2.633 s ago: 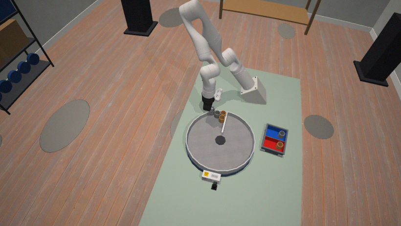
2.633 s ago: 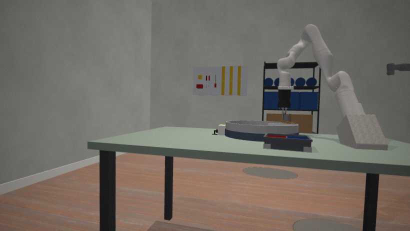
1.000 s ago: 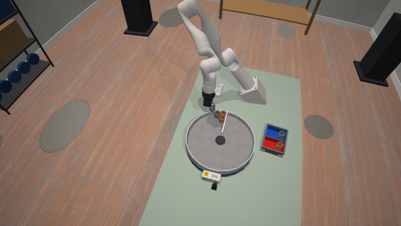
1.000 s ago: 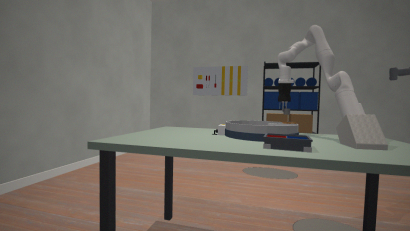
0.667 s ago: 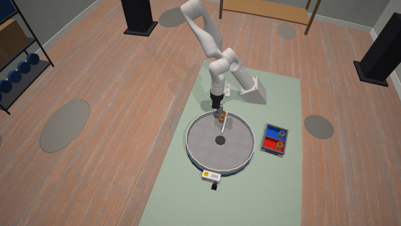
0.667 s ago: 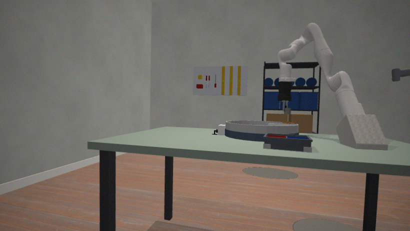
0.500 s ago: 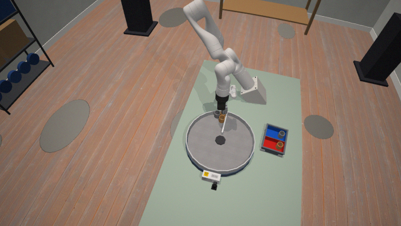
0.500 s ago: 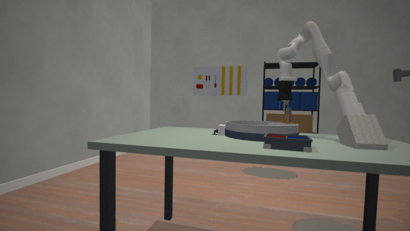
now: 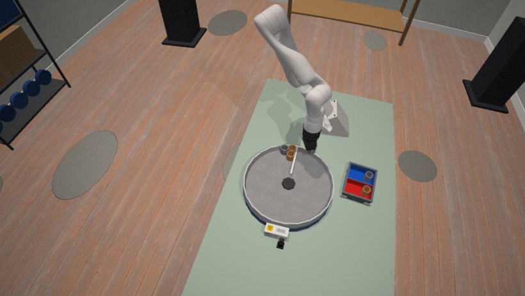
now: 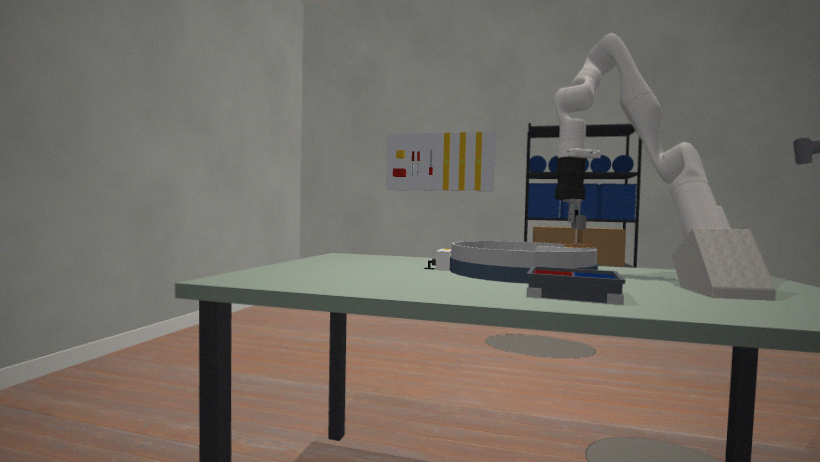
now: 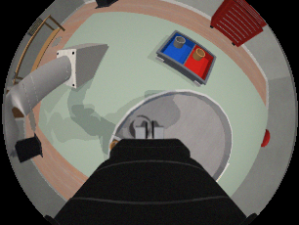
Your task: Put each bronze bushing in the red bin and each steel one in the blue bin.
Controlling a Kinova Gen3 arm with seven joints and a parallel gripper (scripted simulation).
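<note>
Right now the two-part bin is 260 mm to the left of my hand, 150 mm below it and 40 mm ahead of it. Round my hand: grey turntable 140 mm ahead, 120 mm below, 80 mm to the right.
</note>
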